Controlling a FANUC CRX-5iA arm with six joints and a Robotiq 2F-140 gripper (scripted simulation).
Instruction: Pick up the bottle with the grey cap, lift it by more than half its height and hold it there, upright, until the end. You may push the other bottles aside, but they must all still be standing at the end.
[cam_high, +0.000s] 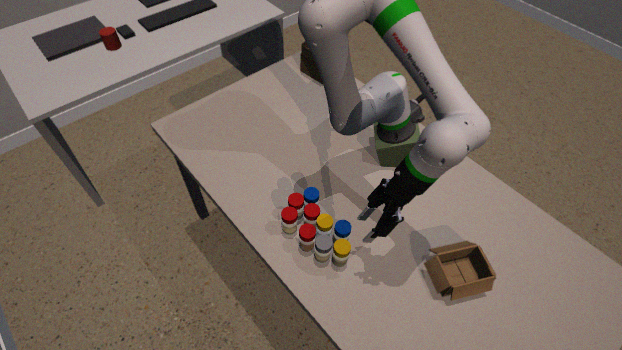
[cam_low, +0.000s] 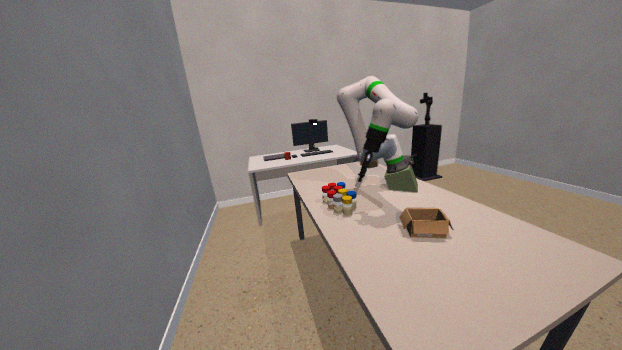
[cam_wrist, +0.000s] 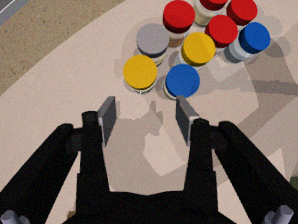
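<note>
Now: hand 100 mm short of the grey-capped bottle, 80 mm to the left of it and 160 mm above it. Also, from my hand: yellow-capped bottle: 60 mm ahead, 30 mm to the right, 160 mm below.
</note>
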